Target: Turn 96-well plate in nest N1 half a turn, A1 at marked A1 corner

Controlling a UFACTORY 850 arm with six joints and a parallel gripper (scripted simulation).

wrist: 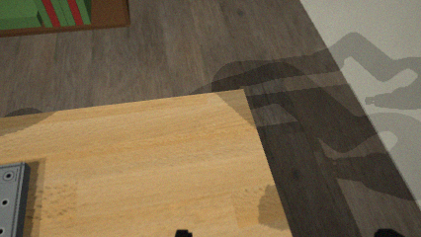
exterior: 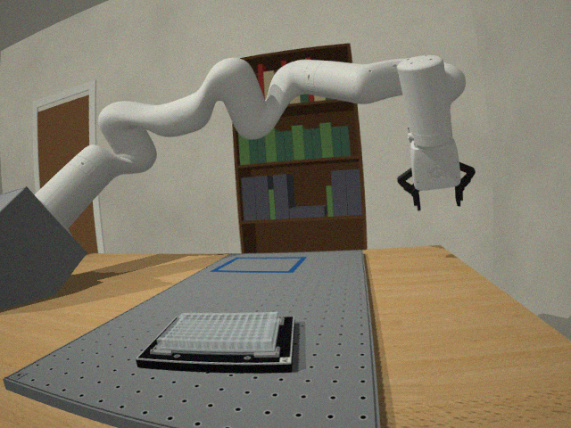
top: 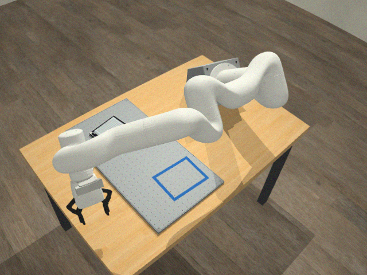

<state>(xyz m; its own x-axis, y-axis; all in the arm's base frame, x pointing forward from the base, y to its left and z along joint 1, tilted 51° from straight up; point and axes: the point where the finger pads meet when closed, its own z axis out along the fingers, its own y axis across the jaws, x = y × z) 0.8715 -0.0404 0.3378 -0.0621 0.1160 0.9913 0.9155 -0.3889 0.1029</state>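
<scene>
The 96-well plate is 330 mm behind my hand, 420 mm to the right of it and 110 mm below it. Also, from my hand: A1 corner mark: 250 mm behind, 460 mm to the right, 120 mm below; black plate nest N1: 330 mm behind, 420 mm to the right, 120 mm below.
</scene>
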